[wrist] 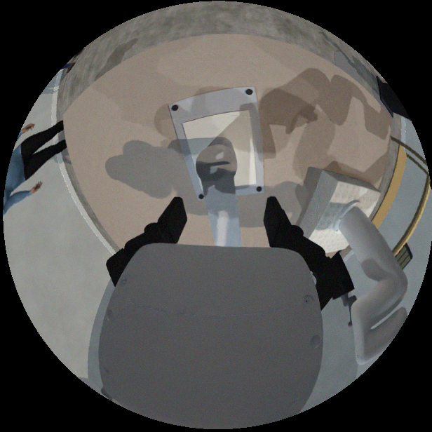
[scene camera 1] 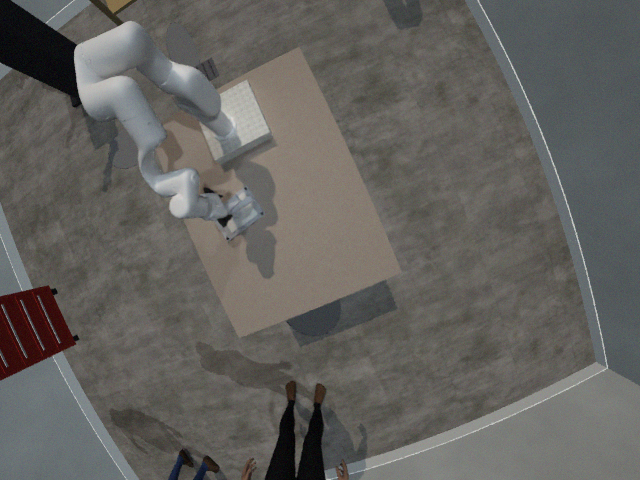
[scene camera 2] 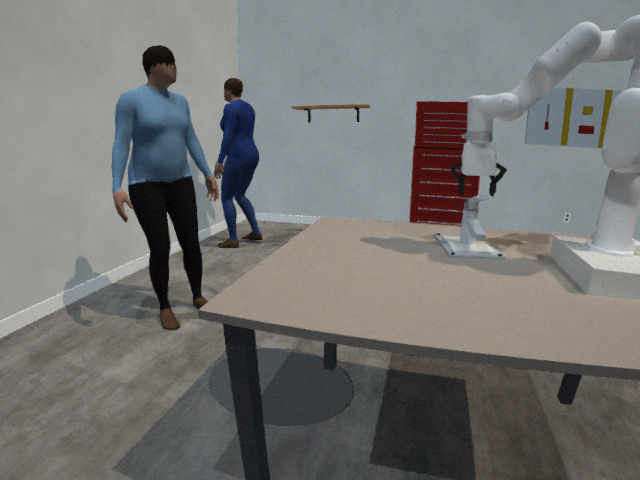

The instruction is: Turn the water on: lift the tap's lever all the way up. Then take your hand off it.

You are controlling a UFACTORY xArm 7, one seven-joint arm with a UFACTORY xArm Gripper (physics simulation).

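Places are measured from the arm's base along level axes (x left, y up, z ahead), in centimetres.
Where they show: gripper, fingertip midpoint: [scene camera 1: 225, 207] [scene camera 2: 476, 195]; arm's base at its link origin: [scene camera 1: 224, 127] [scene camera 2: 608, 249].
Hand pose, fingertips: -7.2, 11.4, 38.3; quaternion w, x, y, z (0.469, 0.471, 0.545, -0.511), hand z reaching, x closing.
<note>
Each offset is from my fingertips to the centre of the thing, as dx, dy, dz. "*": to the spot under its first point. Level surfaces: height alone.
The whitish tap @[* +5.3, -16.3, +0.0] [scene camera 1: 250, 205] [scene camera 2: 466, 229] [wrist: 218, 151] stands upright on its plate [wrist: 213, 100], which has dark corner bolts. Its flat lever @[+1.8, -1.0, -0.1] [scene camera 2: 476, 198] [wrist: 223, 225] sits at the top; in the wrist view it runs from the tap's head toward my gripper and passes under the gripper body, so its far end is hidden. Its exact tilt is hard to tell. My gripper [scene camera 1: 224, 209] [scene camera 2: 477, 191] [wrist: 223, 207] is wide open and empty, pointing down. Its black fingertips are just above the lever's height in scene camera 2, one to each side of it.
The tap stands on the tan table @[dy -17.7] [scene camera 1: 315, 206] [scene camera 2: 336, 289], near one edge. The arm's white base block [scene camera 1: 248, 111] [scene camera 2: 594, 271] [wrist: 325, 240] is beside it. Two people [scene camera 2: 160, 134] [scene camera 2: 240, 134] stand beyond the table. A red cabinet [scene camera 2: 439, 124] is by the wall.
</note>
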